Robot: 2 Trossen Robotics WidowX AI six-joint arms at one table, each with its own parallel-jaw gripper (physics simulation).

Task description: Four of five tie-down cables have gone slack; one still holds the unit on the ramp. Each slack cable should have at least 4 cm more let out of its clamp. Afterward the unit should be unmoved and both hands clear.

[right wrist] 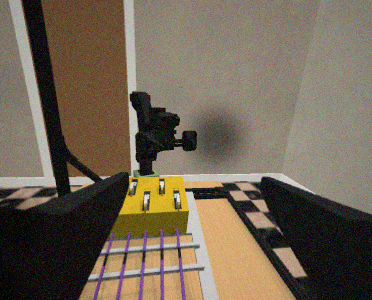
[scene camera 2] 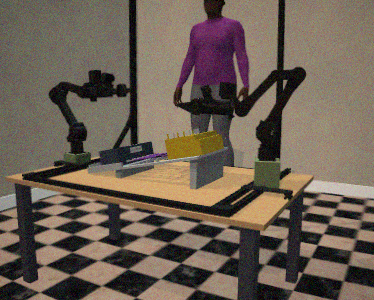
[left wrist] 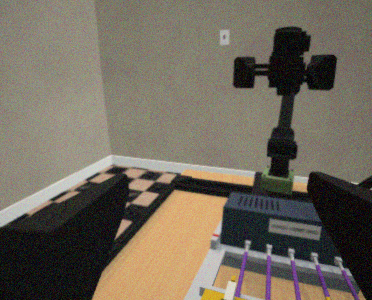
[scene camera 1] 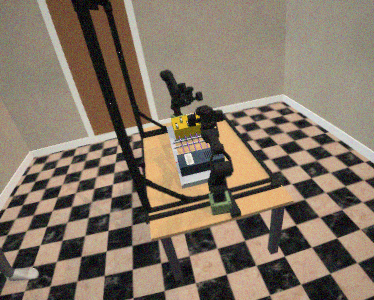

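The dark blue unit (scene camera 1: 189, 164) (scene camera 2: 125, 153) (left wrist: 250, 220) sits at the lower end of the grey ramp (scene camera 2: 207, 171) (left wrist: 204, 274) (right wrist: 204, 257). Purple cables (left wrist: 268, 275) (right wrist: 144, 250) run from it to the yellow clamp block (scene camera 1: 184, 128) (scene camera 2: 182, 147) (right wrist: 156, 222) at the raised end. White levers show on the block in the right wrist view; which cables are slack, I cannot tell. My left gripper (scene camera 1: 198, 96) (scene camera 2: 182, 105) (left wrist: 218, 181) is open and empty, above the block's end. My right gripper (scene camera 2: 121, 90) (left wrist: 277, 69) (right wrist: 195, 180) is open and empty, above the unit's end.
Black rails edge the wooden table (scene camera 1: 240, 165) (scene camera 2: 165, 192). A black upright frame (scene camera 1: 102, 90) stands at its left in scene camera 1. A person in purple (scene camera 2: 217, 55) stands behind the table in scene camera 2. Both arms hang over the table.
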